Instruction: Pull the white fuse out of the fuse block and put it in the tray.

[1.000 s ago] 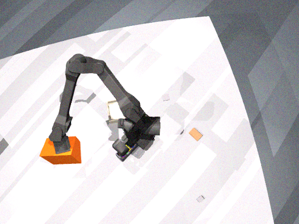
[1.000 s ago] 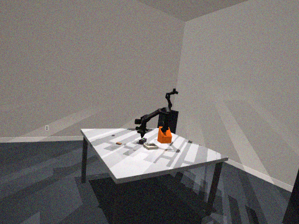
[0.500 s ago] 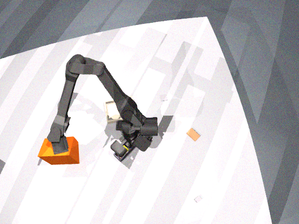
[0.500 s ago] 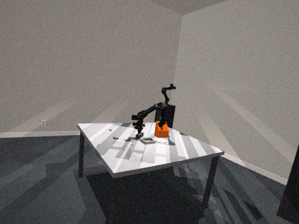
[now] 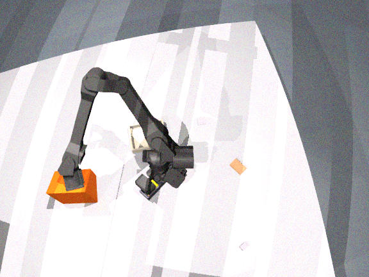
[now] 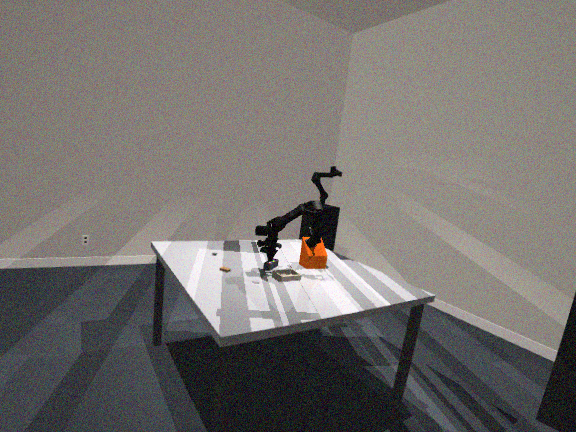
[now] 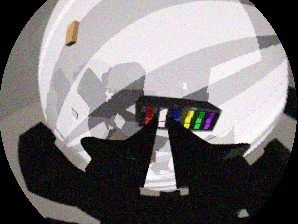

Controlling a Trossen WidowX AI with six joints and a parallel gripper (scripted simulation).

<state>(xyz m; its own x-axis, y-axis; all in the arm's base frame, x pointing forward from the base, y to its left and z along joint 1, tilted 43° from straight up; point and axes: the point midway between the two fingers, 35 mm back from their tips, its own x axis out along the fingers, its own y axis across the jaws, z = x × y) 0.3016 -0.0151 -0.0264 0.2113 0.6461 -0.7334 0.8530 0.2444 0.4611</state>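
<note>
Now: gripper tip 20 mm above the white fuse. Also, from my gripper tip: flat block: 270 mm ahead, 50 mm to the right, 40 mm below; tray: 160 mm to the left, 40 mm below.
</note>
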